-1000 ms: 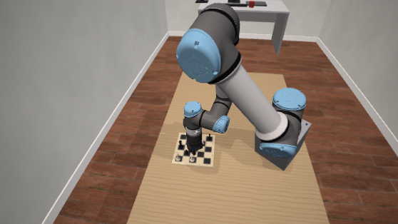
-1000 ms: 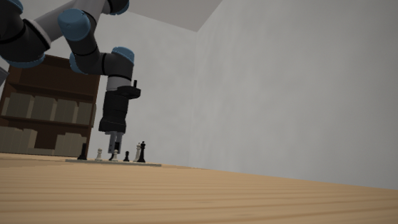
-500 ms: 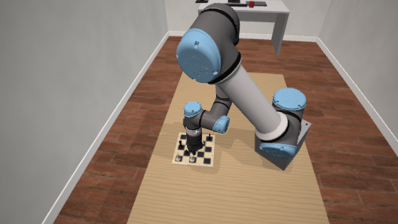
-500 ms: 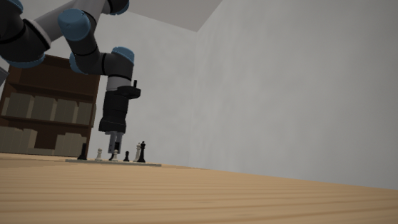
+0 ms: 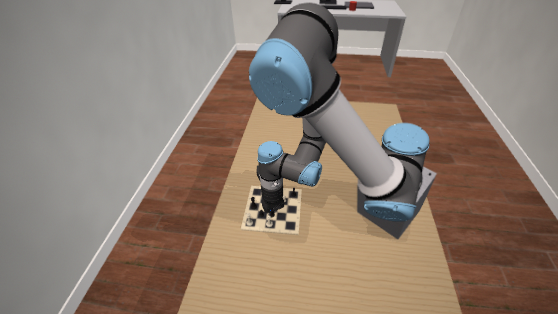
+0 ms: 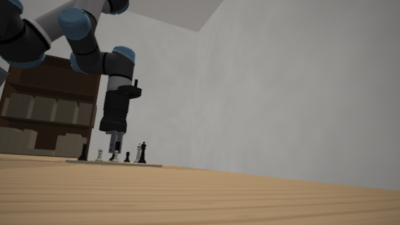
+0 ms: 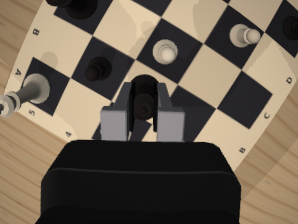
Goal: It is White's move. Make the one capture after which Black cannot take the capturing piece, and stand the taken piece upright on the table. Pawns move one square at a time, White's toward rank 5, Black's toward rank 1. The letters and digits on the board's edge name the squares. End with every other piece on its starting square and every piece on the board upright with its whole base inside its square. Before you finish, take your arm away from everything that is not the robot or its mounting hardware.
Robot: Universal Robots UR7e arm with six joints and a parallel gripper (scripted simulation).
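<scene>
The black pawn lies 4 cm ahead of my hand and 3 cm below it. The rest, counted from my hand: chessboard: 4 cm to the right, 4 cm below.
</scene>
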